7 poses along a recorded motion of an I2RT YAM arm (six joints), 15 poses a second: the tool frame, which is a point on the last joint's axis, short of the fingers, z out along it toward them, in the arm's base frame.
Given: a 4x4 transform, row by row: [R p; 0 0 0 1], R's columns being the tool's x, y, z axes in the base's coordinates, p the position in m. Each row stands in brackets.
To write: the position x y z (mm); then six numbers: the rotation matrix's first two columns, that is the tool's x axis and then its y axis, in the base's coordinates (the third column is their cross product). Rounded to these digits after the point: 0 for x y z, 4 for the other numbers.
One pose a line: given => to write
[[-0.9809 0.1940 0.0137 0.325], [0.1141 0.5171 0.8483 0.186], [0.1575 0.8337 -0.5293 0.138], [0 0 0 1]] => 325 186 138 -0.9809 0.1141 0.1575 0.1940 0.5171 0.8337
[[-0.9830 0.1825 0.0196 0.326], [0.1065 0.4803 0.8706 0.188], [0.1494 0.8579 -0.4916 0.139], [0 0 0 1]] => 326 188 139 -0.9830 0.1065 0.1494 0.1825 0.4803 0.8579
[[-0.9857 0.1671 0.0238 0.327], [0.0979 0.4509 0.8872 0.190], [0.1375 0.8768 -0.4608 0.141], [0 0 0 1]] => 327 190 141 -0.9857 0.0979 0.1375 0.1671 0.4509 0.8768
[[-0.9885 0.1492 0.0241 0.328], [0.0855 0.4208 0.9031 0.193], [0.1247 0.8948 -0.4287 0.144], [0 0 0 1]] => 328 193 144 -0.9885 0.0855 0.1247 0.1492 0.4208 0.8948
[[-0.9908 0.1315 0.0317 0.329], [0.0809 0.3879 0.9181 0.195], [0.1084 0.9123 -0.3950 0.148], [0 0 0 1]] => 329 195 148 -0.9908 0.0809 0.1084 0.1315 0.3879 0.9123
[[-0.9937 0.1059 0.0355 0.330], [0.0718 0.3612 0.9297 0.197], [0.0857 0.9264 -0.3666 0.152], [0 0 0 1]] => 330 197 152 -0.9937 0.0718 0.0857 0.1059 0.3612 0.9264
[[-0.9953 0.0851 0.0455 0.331], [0.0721 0.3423 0.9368 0.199], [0.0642 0.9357 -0.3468 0.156], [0 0 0 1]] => 331 199 156 -0.9953 0.0721 0.0642 0.0851 0.3423 0.9357
